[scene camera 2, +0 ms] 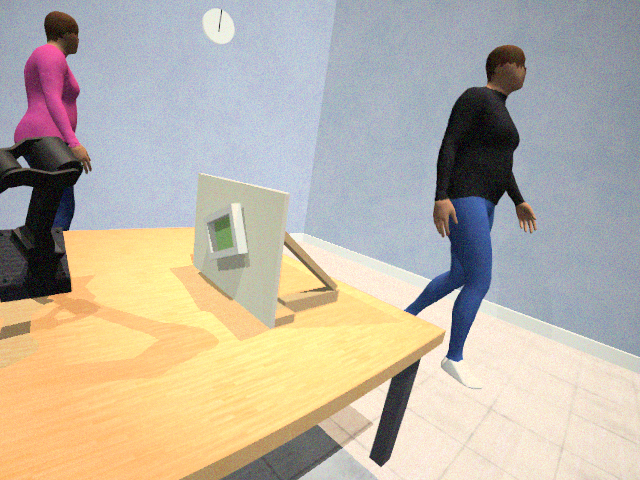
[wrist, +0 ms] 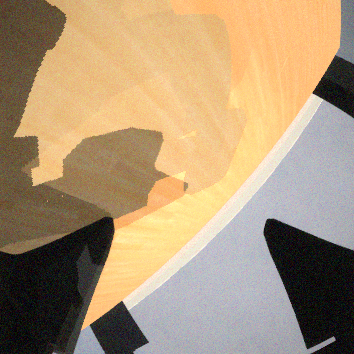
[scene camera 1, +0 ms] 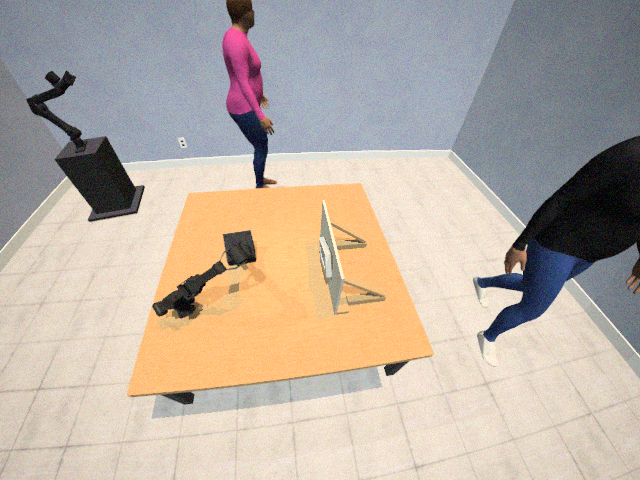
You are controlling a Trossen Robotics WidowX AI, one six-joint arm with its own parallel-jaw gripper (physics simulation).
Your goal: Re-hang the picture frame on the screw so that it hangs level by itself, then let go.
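Where they show: gripper, fingertip midpoint: (wrist: 191,227) (scene camera 1: 167,311); arm's base, origin of the base link: (scene camera 2: 42,261) (scene camera 1: 243,249).
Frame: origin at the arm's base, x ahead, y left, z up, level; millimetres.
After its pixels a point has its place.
The small picture frame (scene camera 1: 328,272) {z 98, x 369, y -332 mm} (scene camera 2: 239,229) {z 128, x 371, y -320 mm} has a white border and a green picture. It is on the front face of the upright pale board (scene camera 1: 334,279) {z 107, x 380, y -381 mm} (scene camera 2: 263,248) {z 102, x 376, y -406 mm}, clear of the table. In scene view 2 it is tilted against the board's edges, its right side higher than its left. The screw does not show. My gripper (wrist: 191,227) {z -49, x -394, y -248 mm} is open and empty, its two black fingers wide apart in the wrist view. My arm (scene camera 1: 201,281) {z 178, x -166, y -286 mm} is folded to the left, well away from the frame; the frame does not show in the wrist view.
Wooden braces (scene camera 1: 367,297) {z -41, x 547, y -440 mm} (scene camera 2: 312,299) {z -51, x 537, y -450 mm} stand behind the board on the wooden table (scene camera 1: 268,351) {z -79, x 33, y -544 mm} (scene camera 2: 258,387) {z -78, x 210, y -598 mm}. A person in pink (scene camera 1: 240,77) (scene camera 2: 49,98) stands beyond the table; a person in black (scene camera 1: 584,206) (scene camera 2: 478,144) is at the right. Another black arm (scene camera 1: 56,121) is on a pedestal (scene camera 1: 98,178).
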